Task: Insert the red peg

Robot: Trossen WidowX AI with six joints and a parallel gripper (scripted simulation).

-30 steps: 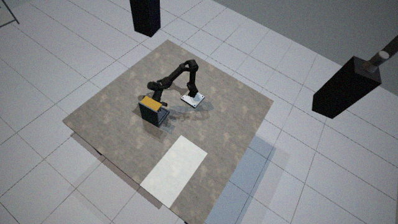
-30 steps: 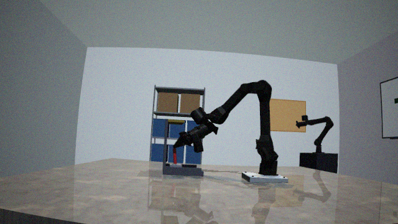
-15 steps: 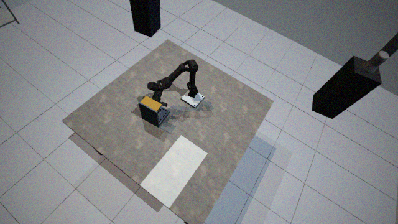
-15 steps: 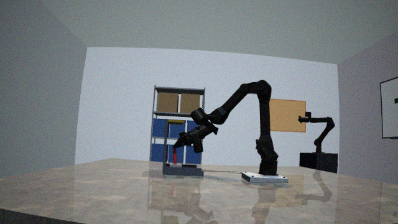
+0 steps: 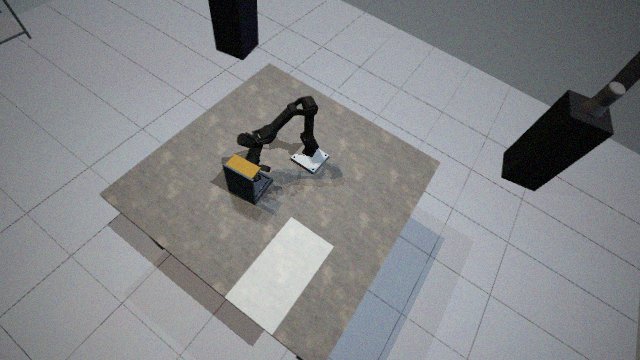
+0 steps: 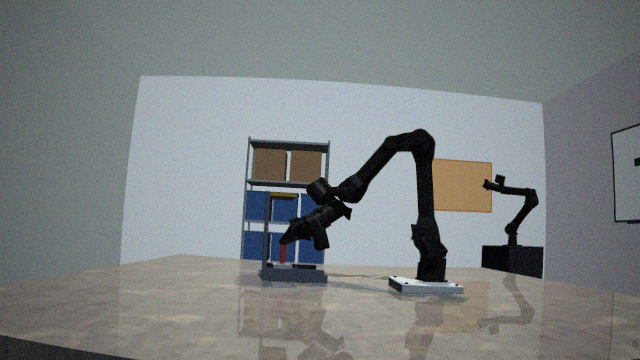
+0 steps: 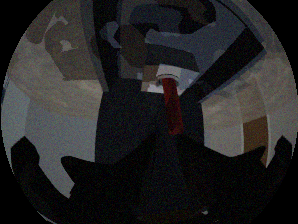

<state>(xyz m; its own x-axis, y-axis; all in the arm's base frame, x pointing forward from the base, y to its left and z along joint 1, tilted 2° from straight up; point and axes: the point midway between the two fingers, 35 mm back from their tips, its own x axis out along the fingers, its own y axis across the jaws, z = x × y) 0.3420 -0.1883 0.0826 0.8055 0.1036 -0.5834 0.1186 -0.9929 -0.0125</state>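
Right now the red peg is 40 mm below my gripper tip and 10 mm behind it. Round my gripper tip: orange roof: 130 mm above.
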